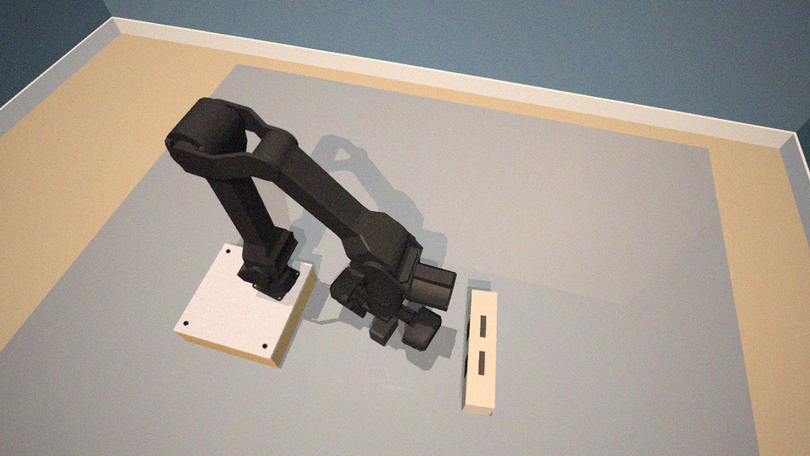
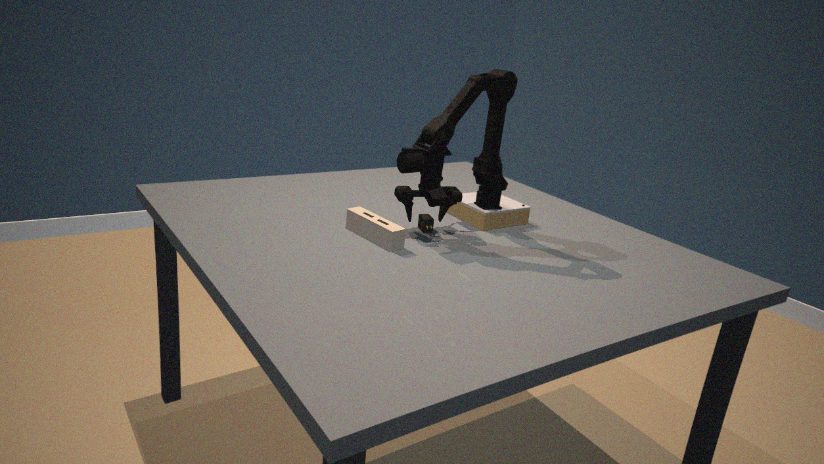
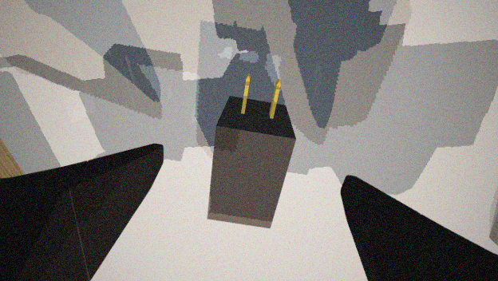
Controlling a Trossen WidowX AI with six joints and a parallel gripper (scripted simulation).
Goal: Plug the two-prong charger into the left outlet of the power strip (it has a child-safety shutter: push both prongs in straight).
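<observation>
My gripper tip is 2 cm to the right of the black two-prong charger.
</observation>
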